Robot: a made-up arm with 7 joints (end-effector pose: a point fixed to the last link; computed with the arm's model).
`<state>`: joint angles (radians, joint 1 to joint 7).
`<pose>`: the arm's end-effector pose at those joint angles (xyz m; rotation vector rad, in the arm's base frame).
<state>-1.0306 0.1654 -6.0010 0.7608 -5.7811 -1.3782 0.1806</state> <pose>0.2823 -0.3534 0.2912 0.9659 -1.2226 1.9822</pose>
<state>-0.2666 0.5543 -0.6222 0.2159 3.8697 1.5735 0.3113</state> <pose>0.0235 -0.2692 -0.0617 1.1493 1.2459 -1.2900</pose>
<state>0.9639 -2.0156 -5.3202 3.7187 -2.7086 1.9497 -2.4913</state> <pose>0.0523 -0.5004 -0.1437 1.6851 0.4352 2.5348</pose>
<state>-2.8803 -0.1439 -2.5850 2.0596 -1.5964 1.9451 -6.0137</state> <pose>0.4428 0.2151 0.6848 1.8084 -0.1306 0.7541</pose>
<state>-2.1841 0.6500 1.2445 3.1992 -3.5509 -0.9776 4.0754</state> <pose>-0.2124 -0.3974 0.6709 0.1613 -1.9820 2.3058</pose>
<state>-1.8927 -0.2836 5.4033 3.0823 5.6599 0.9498 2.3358</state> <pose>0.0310 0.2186 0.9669 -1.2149 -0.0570 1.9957</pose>
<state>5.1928 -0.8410 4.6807 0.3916 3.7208 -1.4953 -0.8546</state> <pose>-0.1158 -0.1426 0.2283 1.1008 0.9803 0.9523</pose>
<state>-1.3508 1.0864 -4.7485 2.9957 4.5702 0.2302 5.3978</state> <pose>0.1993 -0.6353 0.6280 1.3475 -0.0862 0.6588</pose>
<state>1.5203 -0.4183 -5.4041 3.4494 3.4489 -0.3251 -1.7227</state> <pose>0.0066 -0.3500 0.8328 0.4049 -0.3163 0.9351</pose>
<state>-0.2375 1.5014 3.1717 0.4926 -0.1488 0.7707 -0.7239</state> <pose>-0.2099 0.0414 0.5754 0.5371 -1.9265 -0.8332</pose>
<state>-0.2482 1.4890 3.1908 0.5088 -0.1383 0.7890 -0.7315</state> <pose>-0.2118 0.0368 0.5774 0.5489 -1.9417 -0.8454</pose>
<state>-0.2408 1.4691 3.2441 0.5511 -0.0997 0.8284 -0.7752</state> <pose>-0.2139 0.0134 0.5856 0.6341 -1.9399 -0.8658</pose>
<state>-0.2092 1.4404 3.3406 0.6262 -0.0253 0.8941 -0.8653</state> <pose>-0.2139 -0.0378 0.5980 0.8228 -1.9029 -0.8911</pose>
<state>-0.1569 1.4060 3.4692 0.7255 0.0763 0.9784 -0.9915</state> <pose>-0.2049 -0.1151 0.6064 1.1040 -1.8088 -0.9102</pose>
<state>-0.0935 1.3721 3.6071 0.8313 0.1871 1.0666 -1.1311</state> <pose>-0.1797 -0.2039 0.6035 1.4270 -1.6480 -0.9134</pose>
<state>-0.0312 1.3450 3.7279 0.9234 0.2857 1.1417 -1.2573</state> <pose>-0.1407 -0.2817 0.5901 1.7176 -1.4470 -0.9009</pose>
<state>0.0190 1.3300 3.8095 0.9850 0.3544 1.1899 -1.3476</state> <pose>-0.1020 -0.3319 0.5756 1.9136 -1.2664 -0.8835</pose>
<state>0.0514 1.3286 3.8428 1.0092 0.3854 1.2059 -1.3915</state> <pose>-0.0783 -0.3521 0.5690 1.9958 -1.1615 -0.8731</pose>
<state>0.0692 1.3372 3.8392 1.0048 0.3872 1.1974 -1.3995</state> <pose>-0.0708 -0.3518 0.5708 1.9954 -1.1303 -0.8718</pose>
